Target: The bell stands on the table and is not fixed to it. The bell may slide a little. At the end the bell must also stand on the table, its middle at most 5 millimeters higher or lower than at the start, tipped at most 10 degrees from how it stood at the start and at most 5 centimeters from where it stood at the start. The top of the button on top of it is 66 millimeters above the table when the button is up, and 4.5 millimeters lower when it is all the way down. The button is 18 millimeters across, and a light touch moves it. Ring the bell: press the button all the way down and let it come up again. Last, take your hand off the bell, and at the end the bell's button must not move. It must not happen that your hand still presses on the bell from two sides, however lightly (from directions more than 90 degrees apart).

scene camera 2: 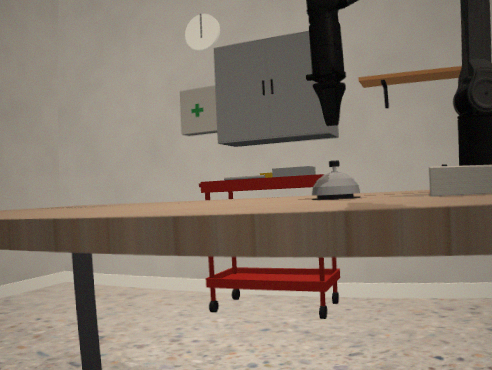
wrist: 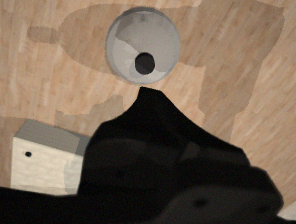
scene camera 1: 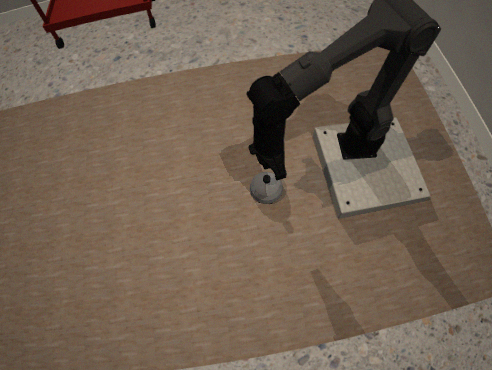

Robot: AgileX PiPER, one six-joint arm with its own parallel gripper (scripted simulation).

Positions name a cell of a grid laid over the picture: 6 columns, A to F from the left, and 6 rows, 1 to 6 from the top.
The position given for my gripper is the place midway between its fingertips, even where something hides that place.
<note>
In view: my gripper (scene camera 2: E3) and a bell (scene camera 2: D4).
The bell also shows in the wrist view (wrist: C1) and in scene camera 1 (scene camera 1: D4). My gripper also shows in the wrist view (wrist: C3) and in scene camera 1 (scene camera 1: D3).
</note>
